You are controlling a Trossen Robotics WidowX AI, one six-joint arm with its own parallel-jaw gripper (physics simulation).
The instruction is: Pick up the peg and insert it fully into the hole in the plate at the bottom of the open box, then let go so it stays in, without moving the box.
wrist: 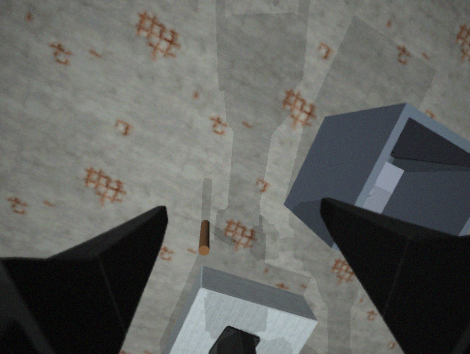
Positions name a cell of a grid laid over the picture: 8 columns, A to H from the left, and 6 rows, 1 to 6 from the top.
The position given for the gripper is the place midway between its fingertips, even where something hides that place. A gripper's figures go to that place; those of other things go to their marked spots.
The gripper (E4) is 11 cm from the lens. A blue-grey box (F3) is 27 cm from the lens. A pale plate (G4): 37 cm from the lens. The marked spots on the blue-grey box and the pale plate are 11 cm apart.
